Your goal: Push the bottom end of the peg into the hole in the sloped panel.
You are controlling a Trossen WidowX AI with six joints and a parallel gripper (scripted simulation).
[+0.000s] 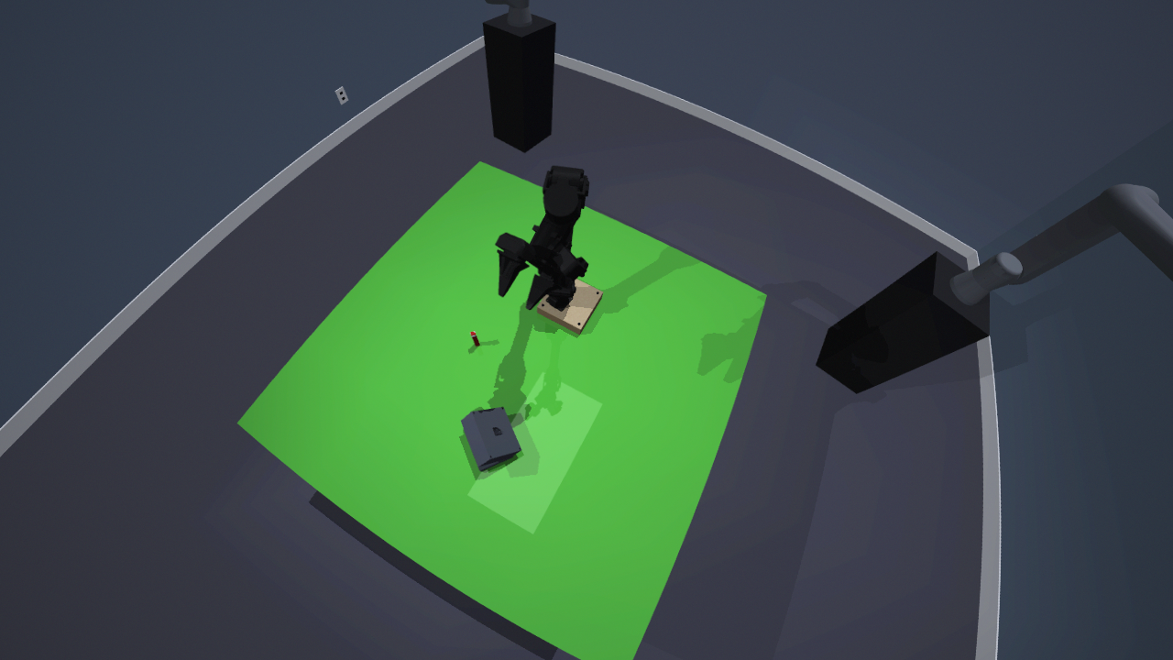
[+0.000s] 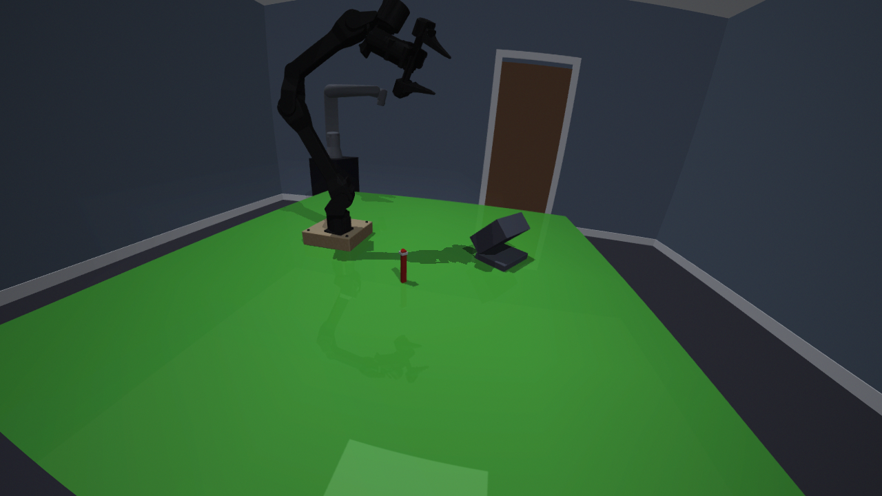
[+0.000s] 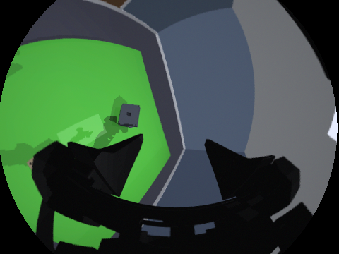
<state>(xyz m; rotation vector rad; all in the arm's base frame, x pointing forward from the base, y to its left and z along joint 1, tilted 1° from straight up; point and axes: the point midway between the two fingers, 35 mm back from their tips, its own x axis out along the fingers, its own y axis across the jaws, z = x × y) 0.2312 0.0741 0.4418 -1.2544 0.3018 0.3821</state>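
The red peg is 41 cm below my gripper tip and 19 cm to the right of it. Round my gripper tip: grey sloped panel: 39 cm below, 19 cm ahead, 4 cm to the left.
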